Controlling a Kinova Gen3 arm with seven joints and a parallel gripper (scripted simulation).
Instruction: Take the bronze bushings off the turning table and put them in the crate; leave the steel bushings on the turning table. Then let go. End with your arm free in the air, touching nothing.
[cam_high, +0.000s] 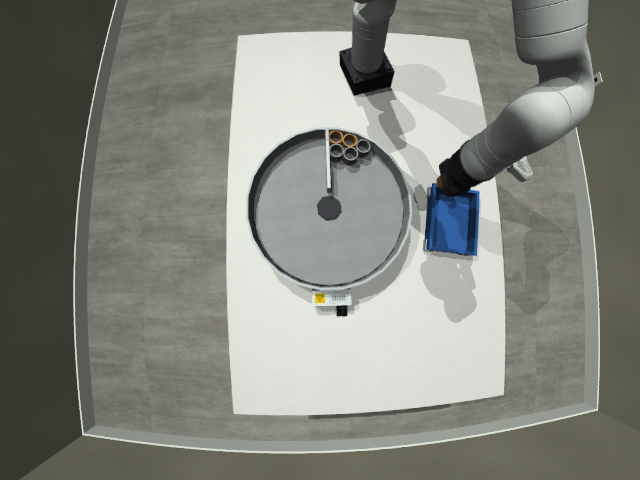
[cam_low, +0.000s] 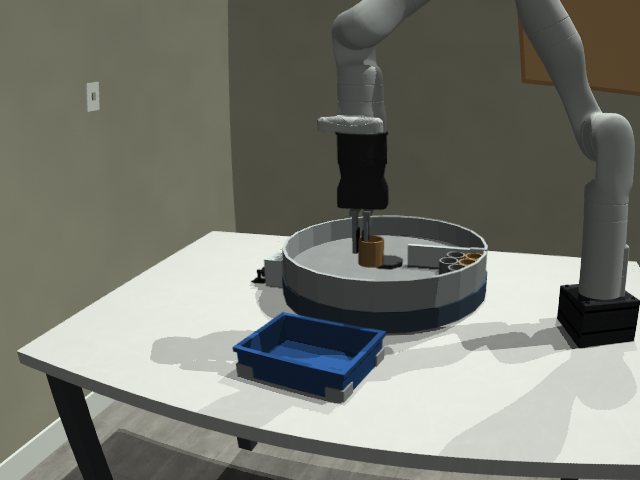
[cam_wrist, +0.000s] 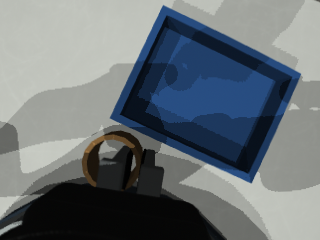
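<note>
Now: hand 70 mm short of the blue crate, 70 mm to the right of it and 170 mm above it. From my hand the other things lie so: round turning table (20 mm behind, 280 mm to the right, 140 mm below).
</note>
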